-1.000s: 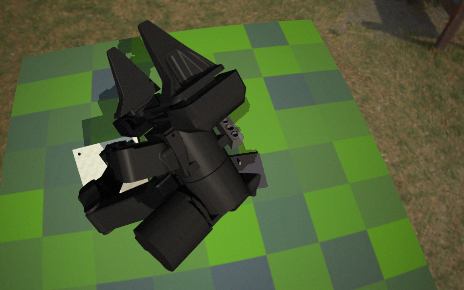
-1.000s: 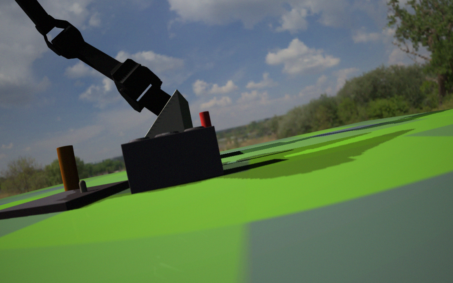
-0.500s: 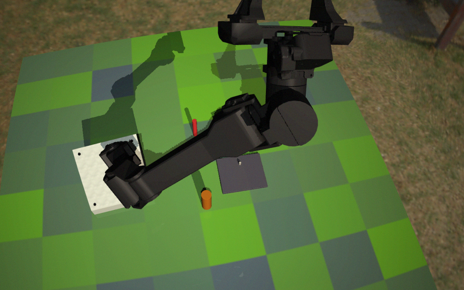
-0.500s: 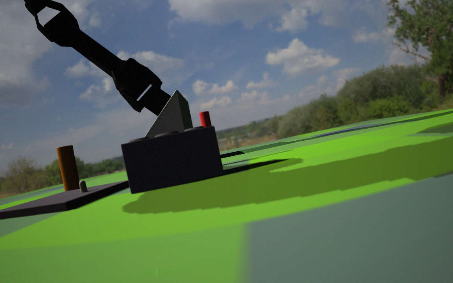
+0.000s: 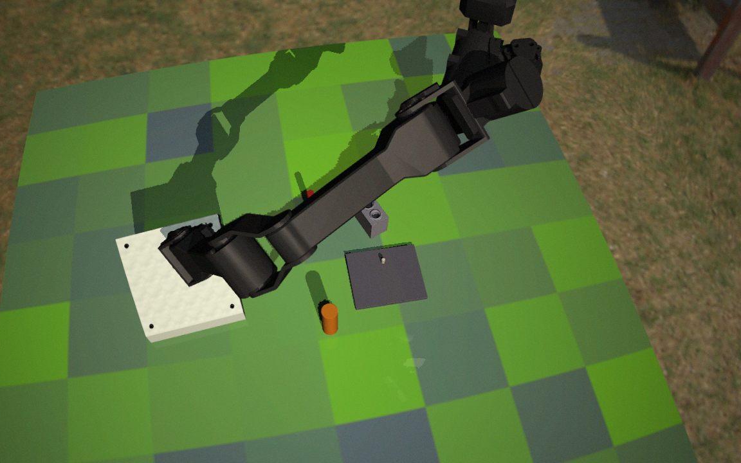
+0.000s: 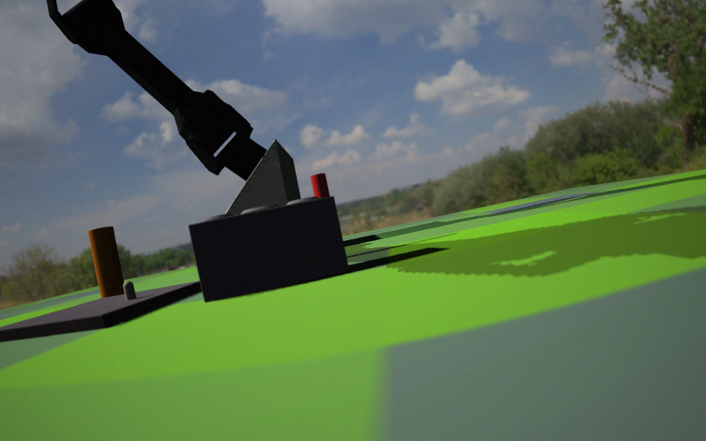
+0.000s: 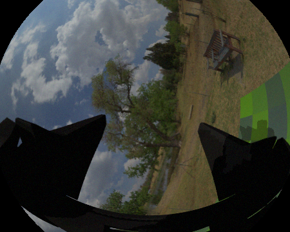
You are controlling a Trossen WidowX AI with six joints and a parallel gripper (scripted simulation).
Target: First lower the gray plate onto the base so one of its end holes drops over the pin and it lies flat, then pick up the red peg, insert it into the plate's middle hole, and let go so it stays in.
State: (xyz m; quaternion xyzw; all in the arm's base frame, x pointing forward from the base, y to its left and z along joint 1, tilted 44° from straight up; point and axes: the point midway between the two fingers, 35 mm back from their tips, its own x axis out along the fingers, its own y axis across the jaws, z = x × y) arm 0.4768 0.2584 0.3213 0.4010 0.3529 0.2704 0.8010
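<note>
Now: gripper tip 130 mm past the gray plate, 50 mm to the right of it and 530 mm above it. The rest, counted from my gripper tip: red peg (240 mm behind, 90 mm to the left, 520 mm below); orange cylinder (280 mm behind, 160 mm to the right, 520 mm below).
</note>
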